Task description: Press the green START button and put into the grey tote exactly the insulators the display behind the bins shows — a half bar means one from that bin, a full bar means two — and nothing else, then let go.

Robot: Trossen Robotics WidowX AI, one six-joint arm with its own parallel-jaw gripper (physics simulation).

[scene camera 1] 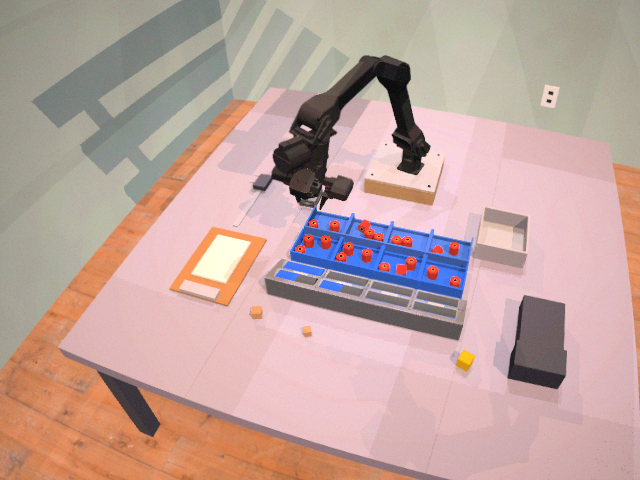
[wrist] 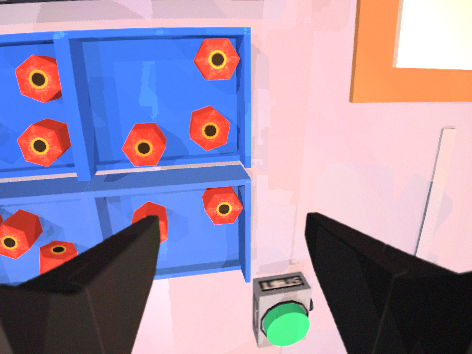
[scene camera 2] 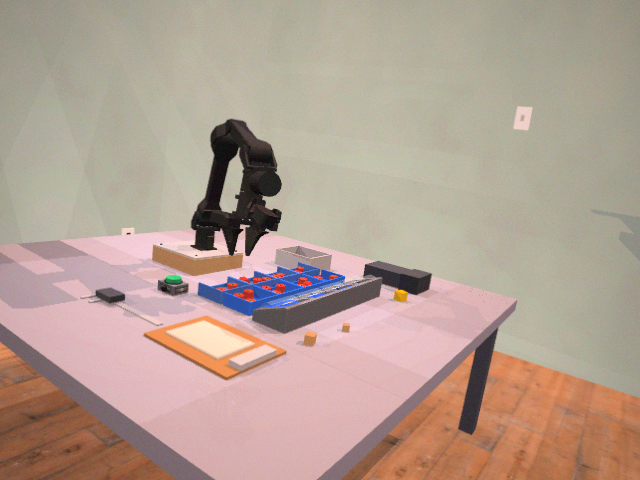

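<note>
My gripper (scene camera 1: 314,203) (scene camera 2: 239,254) (wrist: 233,225) is partly open and empty, above the table near the corner of the blue bins (scene camera 1: 330,261) (scene camera 2: 235,303) (wrist: 160,32). The green START button (scene camera 2: 173,280) (wrist: 286,325) is low in the wrist view; the gripper mostly hides it in scene camera 1. Red insulators (scene camera 1: 367,253) (scene camera 2: 248,294) (wrist: 143,146) lie in the bins. The display (scene camera 1: 361,310) (scene camera 2: 330,304) shows a full blue bar at back left, half bars at front left and front second column; the others are grey. The grey tote (scene camera 1: 502,254) (scene camera 2: 302,259) looks empty in scene camera 1.
An orange clipboard (scene camera 1: 200,253) (scene camera 2: 219,367) (wrist: 375,85) lies left of the display. Two small orange cubes (scene camera 1: 256,312) (scene camera 1: 307,331) and a yellow cube (scene camera 1: 465,360) (scene camera 2: 400,295) lie before it. A dark block (scene camera 1: 537,341) (scene camera 2: 397,277) stands at right.
</note>
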